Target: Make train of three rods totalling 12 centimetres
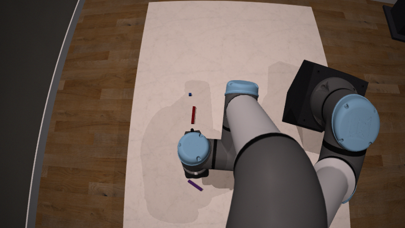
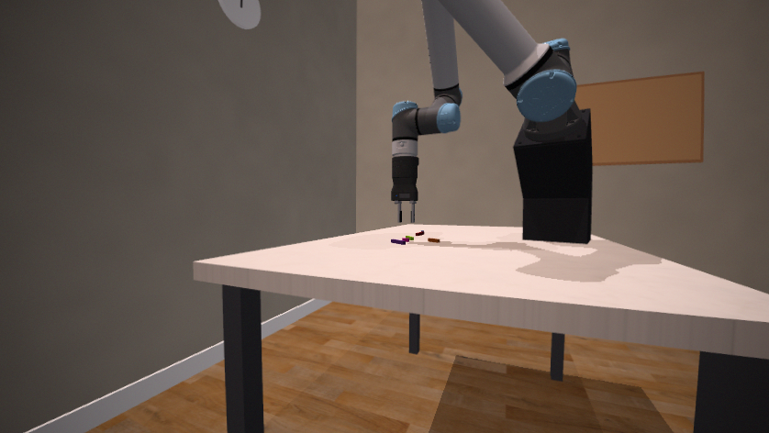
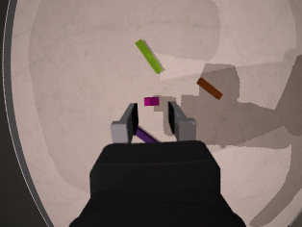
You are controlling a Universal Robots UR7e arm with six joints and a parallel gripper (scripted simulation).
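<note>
Right now the magenta rod is 70 mm below my hand. Also, from my hand: orange rod (80 mm behind, 70 mm below, 40 mm to the right); purple rod (70 mm below, 50 mm to the left); lime rod (70 mm below, 60 mm to the right, 20 mm ahead).
</note>
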